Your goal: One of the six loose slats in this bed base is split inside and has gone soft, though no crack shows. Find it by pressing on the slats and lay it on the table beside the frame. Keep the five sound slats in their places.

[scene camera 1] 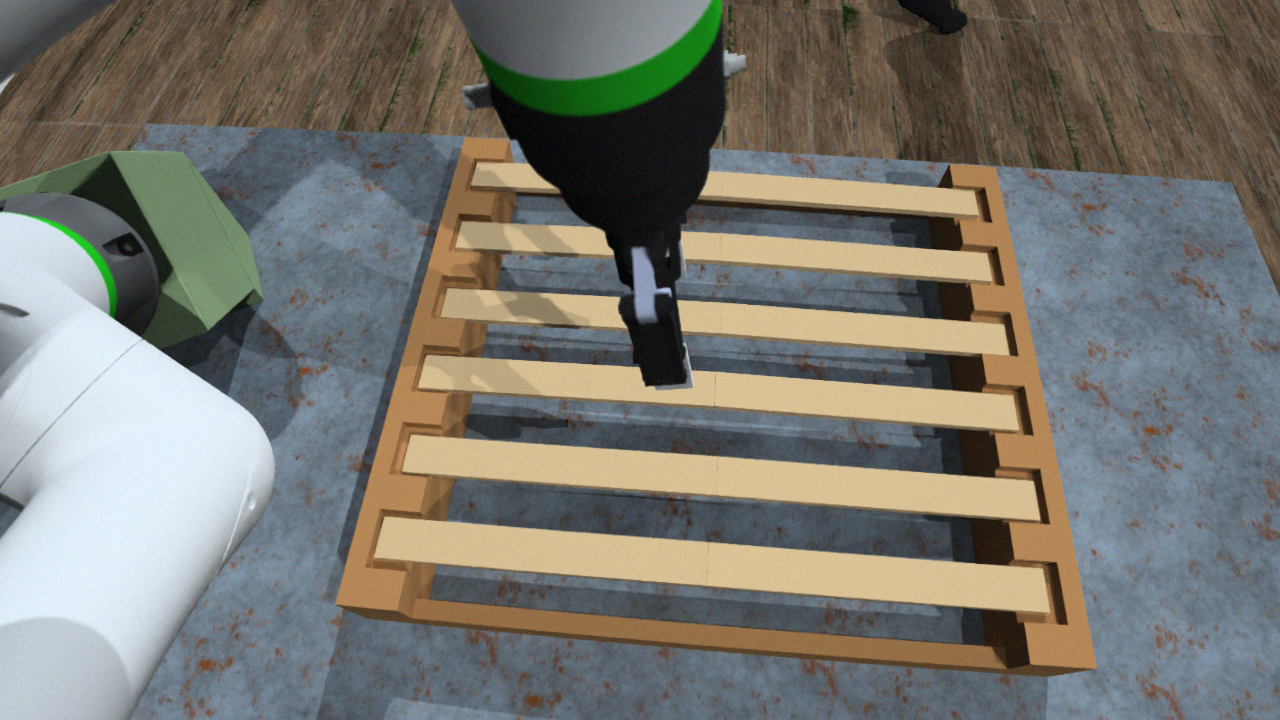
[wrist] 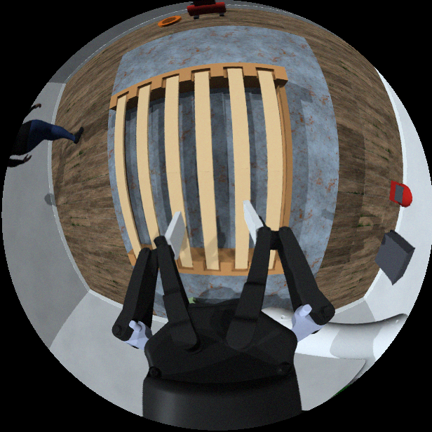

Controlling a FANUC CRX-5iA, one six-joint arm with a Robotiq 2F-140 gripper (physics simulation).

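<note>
The wooden bed frame (scene camera 1: 716,634) (wrist: 288,150) lies on the blue-grey, rust-flecked table (scene camera 1: 1163,429) (wrist: 320,150). Six pale slats lie across it in their notches, from the back slat (scene camera 1: 805,192) (wrist: 121,150) to the front slat (scene camera 1: 805,568) (wrist: 273,140). They look alike, and no crack shows. My gripper (scene camera 1: 676,335) (wrist: 212,214) points down above the middle slats, its two fingers well apart and empty. In the wrist view the fourth slat from the back (scene camera 1: 805,396) (wrist: 203,130) runs between the fingertips. In the scene view the near finger hides part of the far one.
A green angular base (scene camera 1: 192,223) stands left of the frame, with the white arm (scene camera 1: 134,429) in front of it. Table surface borders the frame on its right. A person (wrist: 45,131) and a dark grey box (wrist: 394,256) are off the table.
</note>
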